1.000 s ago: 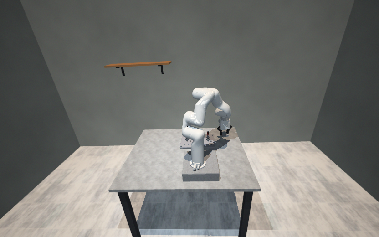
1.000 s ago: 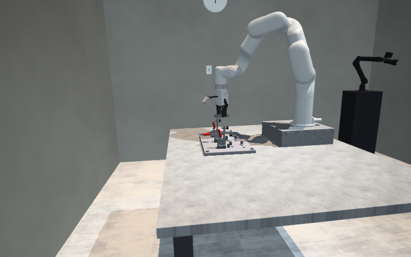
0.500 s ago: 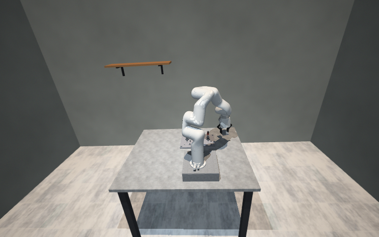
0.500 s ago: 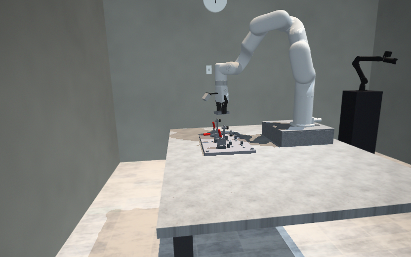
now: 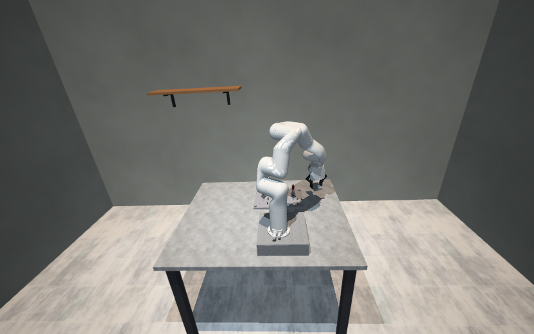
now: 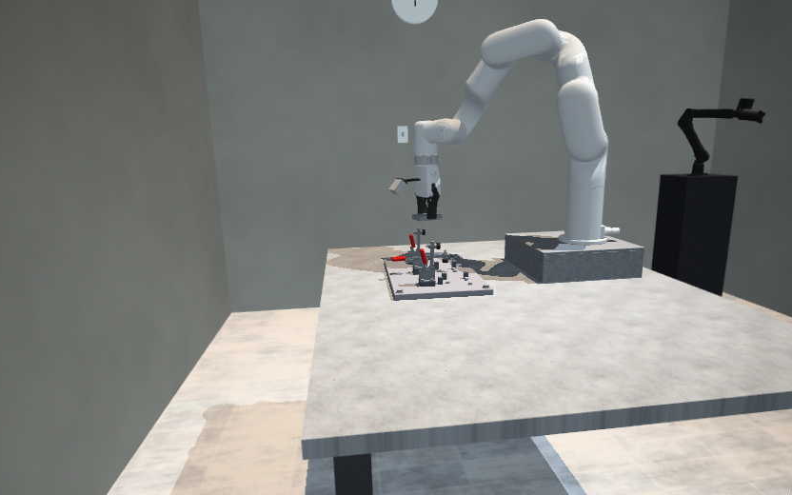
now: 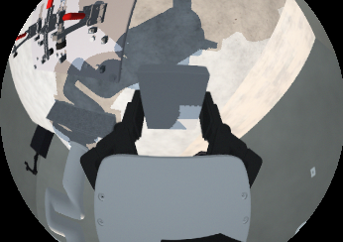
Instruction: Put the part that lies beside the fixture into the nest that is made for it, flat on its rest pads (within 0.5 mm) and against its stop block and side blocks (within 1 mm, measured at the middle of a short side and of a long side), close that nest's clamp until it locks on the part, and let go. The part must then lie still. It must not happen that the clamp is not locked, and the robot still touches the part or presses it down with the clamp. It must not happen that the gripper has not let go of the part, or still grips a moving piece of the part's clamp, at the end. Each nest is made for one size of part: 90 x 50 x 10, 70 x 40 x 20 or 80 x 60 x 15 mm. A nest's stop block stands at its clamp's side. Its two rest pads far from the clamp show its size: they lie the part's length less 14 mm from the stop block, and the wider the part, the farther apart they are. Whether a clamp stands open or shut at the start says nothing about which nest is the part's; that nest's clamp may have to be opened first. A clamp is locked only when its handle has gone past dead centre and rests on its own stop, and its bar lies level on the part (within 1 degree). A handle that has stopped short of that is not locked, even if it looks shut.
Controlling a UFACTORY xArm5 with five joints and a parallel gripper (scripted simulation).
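My hand is 10 mm above the grey block part. From my hand the other things lie so: grey fixture plate (270 mm to the left, 130 mm below).
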